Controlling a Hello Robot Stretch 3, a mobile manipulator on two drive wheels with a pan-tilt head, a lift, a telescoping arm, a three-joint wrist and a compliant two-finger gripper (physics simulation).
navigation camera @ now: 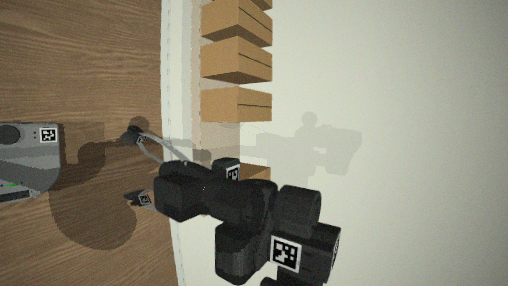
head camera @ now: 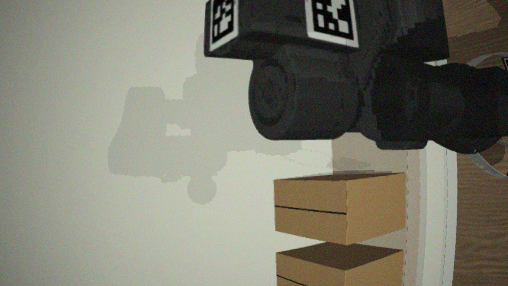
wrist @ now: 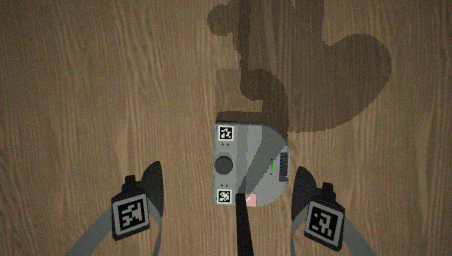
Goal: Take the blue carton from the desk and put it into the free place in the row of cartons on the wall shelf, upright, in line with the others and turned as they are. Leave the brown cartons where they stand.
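Frame: origin at the robot's base, x right, y ahead, z up, level; millimetres.
Seen in the pictures: gripper, fingertip midpoint: (navigation camera: 128, 164); robot's base, origin of the base link: (navigation camera: 7, 133).
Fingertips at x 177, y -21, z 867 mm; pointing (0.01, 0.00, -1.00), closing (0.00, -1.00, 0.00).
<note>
Offsets run from my fingertips to a thing's top centre. Level surfaces: height alone.
The blue carton does not show in these views. My gripper (navigation camera: 135, 166) (wrist: 228, 182) is open, with nothing between its wide-spread fingers; its tips stand out beyond the shelf's front, over the wooden floor. In the head view its fingertips are cut off at the right edge. Brown cartons stand in a row on the wall shelf @(dz -196 mm) (head camera: 385, 159) (navigation camera: 215, 137): one carton @(dx +483, dy +156, dz -16 mm) (head camera: 340, 207) (navigation camera: 237, 105) on one side of the free place, and another carton @(dx +503, dy -174, dz -16 mm) (navigation camera: 257, 171), mostly hidden behind my wrist, on the other side. The free place is partly hidden by my wrist.
Further brown cartons @(dx +473, dy +328, dz -16 mm) (head camera: 340, 265) (navigation camera: 237, 60) continue the row. The grey robot base (navigation camera: 30, 165) (wrist: 252, 165) is on the wooden floor @(dz -866 mm) (navigation camera: 80, 60) (wrist: 90, 100), far below the fingers in the wrist view. The pale wall (head camera: 60, 225) (navigation camera: 425, 100) carries the arm's shadow.
</note>
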